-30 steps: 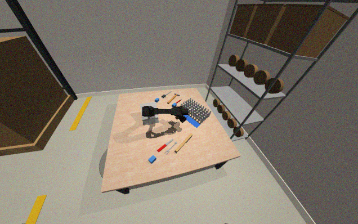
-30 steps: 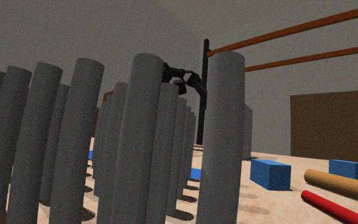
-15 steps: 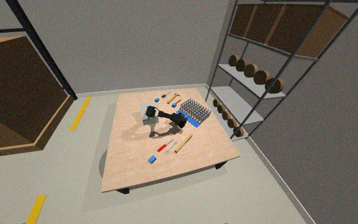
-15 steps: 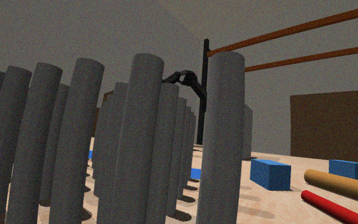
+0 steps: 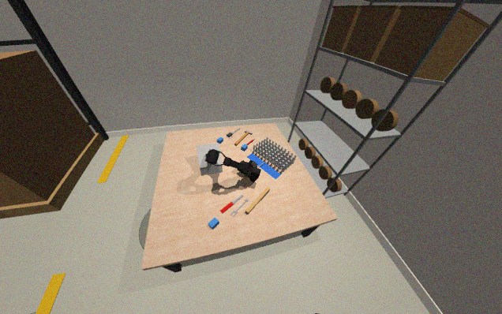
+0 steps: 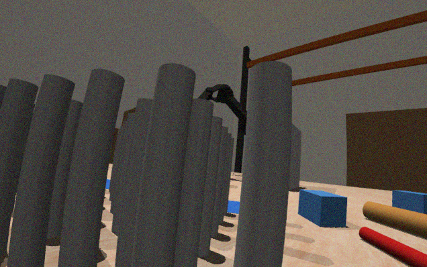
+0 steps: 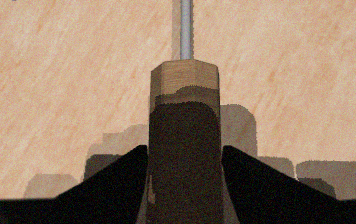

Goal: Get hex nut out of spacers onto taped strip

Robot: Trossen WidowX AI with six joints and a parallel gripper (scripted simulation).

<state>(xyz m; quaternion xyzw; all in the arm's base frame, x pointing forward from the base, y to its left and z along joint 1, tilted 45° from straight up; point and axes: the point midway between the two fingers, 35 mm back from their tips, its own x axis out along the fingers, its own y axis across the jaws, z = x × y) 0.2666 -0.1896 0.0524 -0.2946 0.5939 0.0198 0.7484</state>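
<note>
Right now the blue taped strip is 17 cm ahead of my gripper tip, 8 cm to the left of it and 4 cm below it. Also, from my gripper tip: fork-ended tool: 25 cm to the right, 16 cm behind, 4 cm below; then wooden-handled screwdriver: 10 cm ahead, 4 cm to the left, 1 cm below; then red screwdriver: 44 cm to the left, 21 cm ahead, 4 cm below.
</note>
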